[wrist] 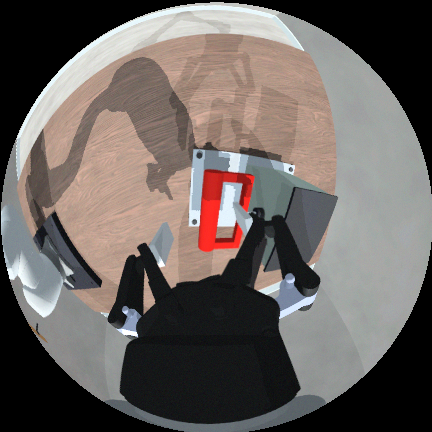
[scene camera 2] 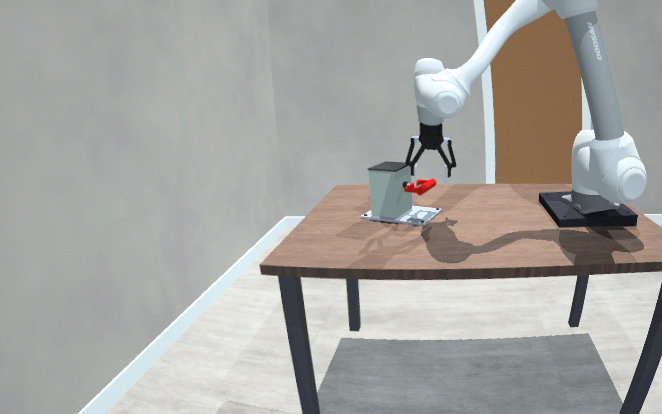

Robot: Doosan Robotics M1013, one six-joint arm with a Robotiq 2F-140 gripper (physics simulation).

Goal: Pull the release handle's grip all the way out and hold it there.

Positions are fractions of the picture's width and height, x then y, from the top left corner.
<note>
In view: my gripper (scene camera 2: 0.65, 0.45) and a light metal base plate (wrist: 0.47, 0.37).
My gripper is seen too in the wrist view (wrist: 0.47, 0.51).
</note>
